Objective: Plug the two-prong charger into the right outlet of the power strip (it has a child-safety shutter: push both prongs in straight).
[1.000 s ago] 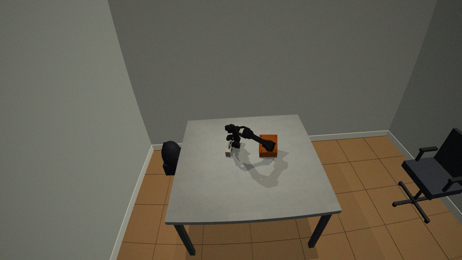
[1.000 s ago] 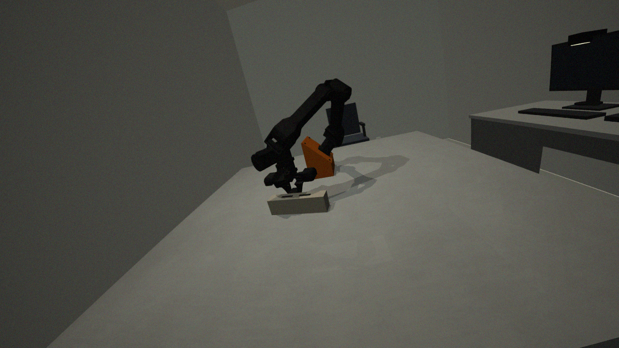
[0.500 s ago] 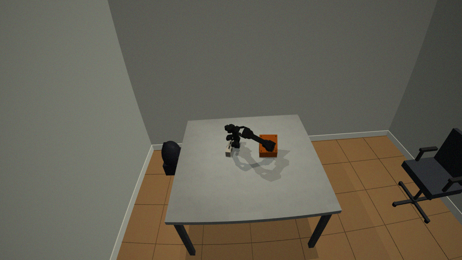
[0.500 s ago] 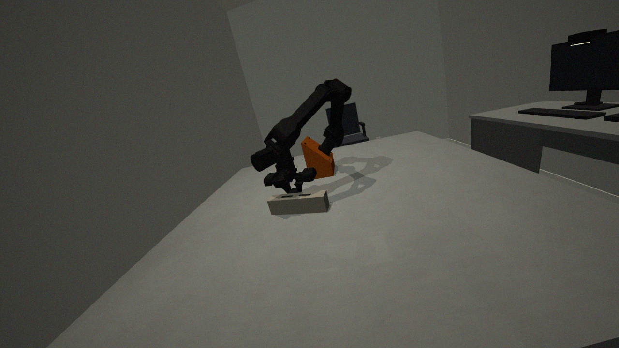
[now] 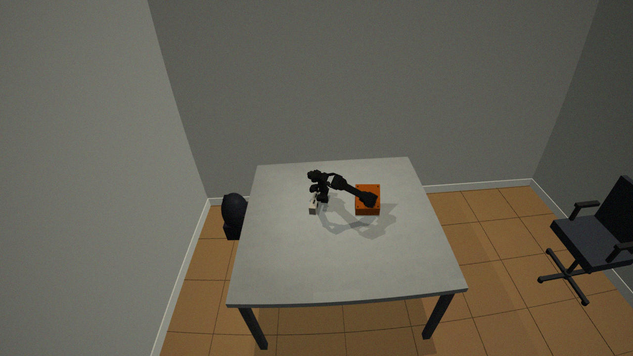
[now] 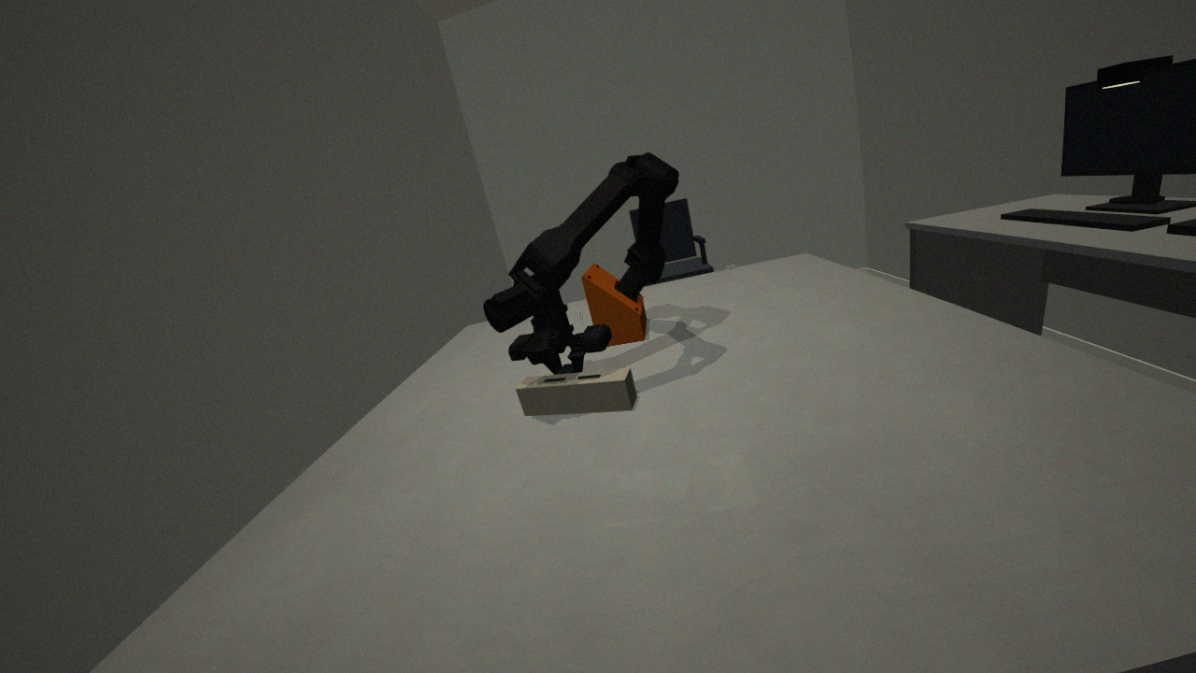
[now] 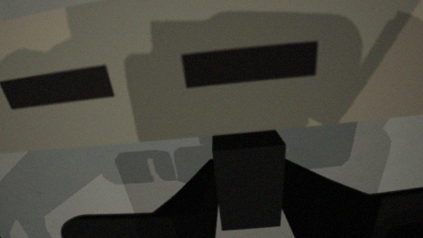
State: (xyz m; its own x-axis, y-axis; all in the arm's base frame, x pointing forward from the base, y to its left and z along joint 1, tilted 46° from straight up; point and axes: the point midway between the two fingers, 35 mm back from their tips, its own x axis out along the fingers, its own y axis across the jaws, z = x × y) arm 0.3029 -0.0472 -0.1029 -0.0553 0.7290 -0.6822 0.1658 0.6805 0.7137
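The two-prong charger is 2 cm ahead of my gripper tip and 1 cm above it.
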